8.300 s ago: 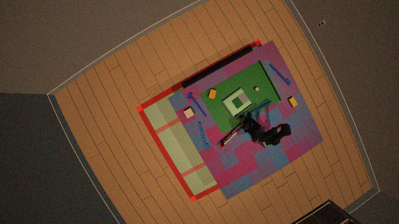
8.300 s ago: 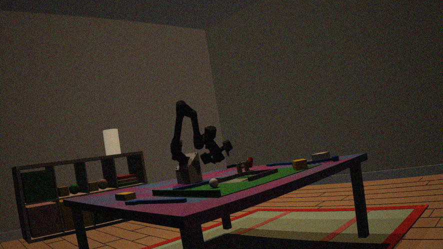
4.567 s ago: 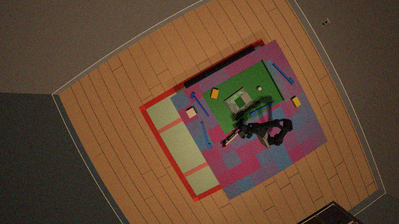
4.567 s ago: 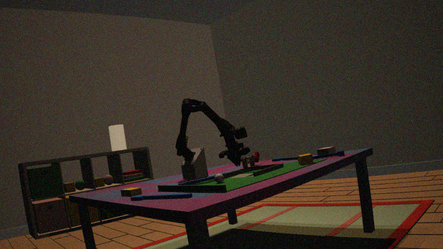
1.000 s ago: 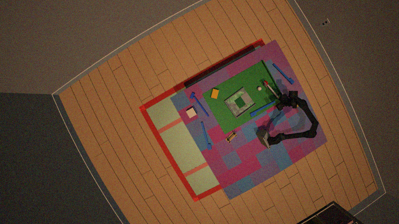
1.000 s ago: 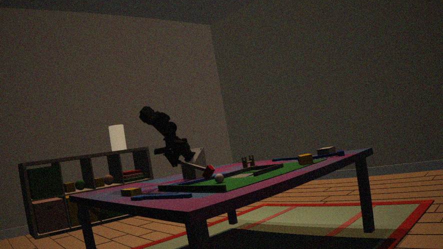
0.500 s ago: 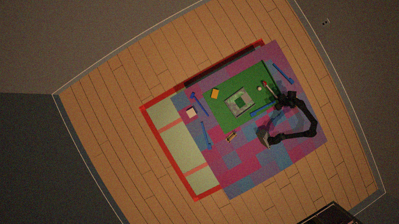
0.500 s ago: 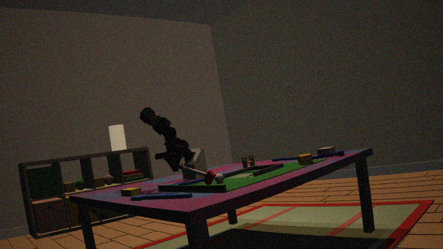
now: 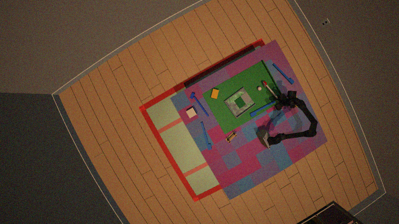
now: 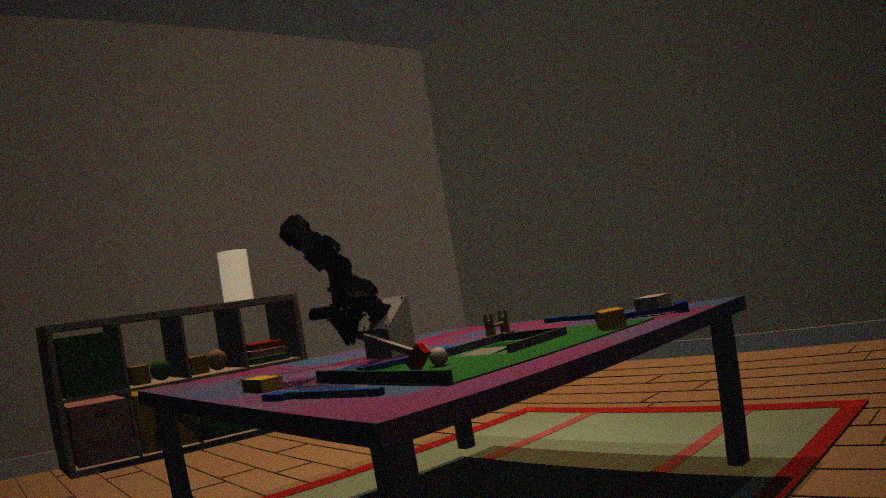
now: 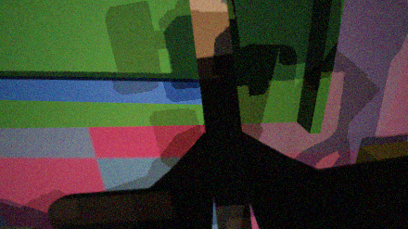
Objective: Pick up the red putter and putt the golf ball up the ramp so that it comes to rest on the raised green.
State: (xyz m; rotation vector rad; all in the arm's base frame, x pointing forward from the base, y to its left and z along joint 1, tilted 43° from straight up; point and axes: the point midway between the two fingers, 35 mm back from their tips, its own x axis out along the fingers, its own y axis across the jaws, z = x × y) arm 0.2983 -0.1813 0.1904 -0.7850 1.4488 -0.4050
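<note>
My gripper tip is now 110 mm short of the red putter, 30 mm to the right of it and 10 mm above it. The rest, counted from my gripper tip: golf ball 200 mm ahead, 110 mm to the left, 50 mm below; putter stand 150 mm behind, 580 mm to the left, 40 mm below; orange block 330 mm ahead, 560 mm to the left, 50 mm below.
</note>
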